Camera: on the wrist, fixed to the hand. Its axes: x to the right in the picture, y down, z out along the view.
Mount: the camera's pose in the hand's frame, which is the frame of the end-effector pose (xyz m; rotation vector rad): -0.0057 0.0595 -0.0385 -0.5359 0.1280 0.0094
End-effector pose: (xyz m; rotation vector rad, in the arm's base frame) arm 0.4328 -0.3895 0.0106 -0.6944 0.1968 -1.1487
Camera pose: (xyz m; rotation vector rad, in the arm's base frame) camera 0.4576 -0.3864 -0.0560 -1.0881 0.6307 -1.1397
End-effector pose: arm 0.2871 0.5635 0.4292 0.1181 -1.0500 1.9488
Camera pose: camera 0.2580 0.5726 0.3650 -0.3041 -1.4444 1.5965
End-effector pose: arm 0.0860 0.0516 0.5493 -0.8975 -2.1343 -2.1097
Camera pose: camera 0.0997 0.0097 0.6051 0.7345 1.4714 2.6175
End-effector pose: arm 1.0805 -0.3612 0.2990 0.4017 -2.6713 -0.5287
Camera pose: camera 1.0899 -0.3181 0.3547 0.2518 -2.2864 -1.1322
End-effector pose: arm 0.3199 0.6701 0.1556 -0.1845 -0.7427 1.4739
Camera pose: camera 0.2922 0.6848 0.0918 -0.6836 -1.0197 1.2314
